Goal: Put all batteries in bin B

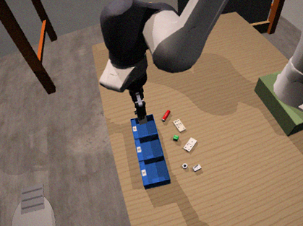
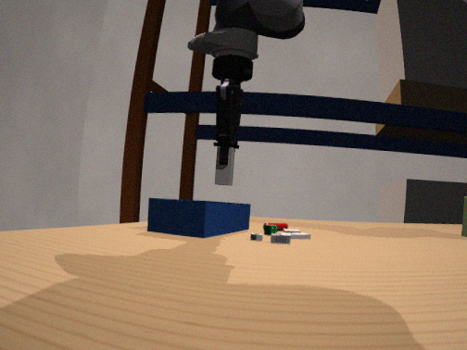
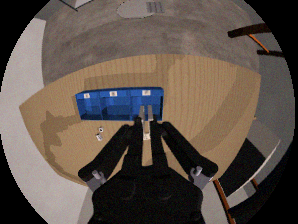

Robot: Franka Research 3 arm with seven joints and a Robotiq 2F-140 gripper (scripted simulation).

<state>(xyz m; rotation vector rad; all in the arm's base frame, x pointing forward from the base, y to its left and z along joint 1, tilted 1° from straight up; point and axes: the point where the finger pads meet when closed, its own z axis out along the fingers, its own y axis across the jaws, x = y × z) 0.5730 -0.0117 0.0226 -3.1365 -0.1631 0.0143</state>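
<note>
The blue bin is 8 cm to the left of my hand and 9 cm below it. The rest, counted from my hand: grey ring: 11 cm behind, 16 cm to the left, 11 cm below; then red battery: 9 cm behind, 5 cm to the right, 10 cm below; then green cube: 10 cm behind, 5 cm to the left, 10 cm below.
</note>
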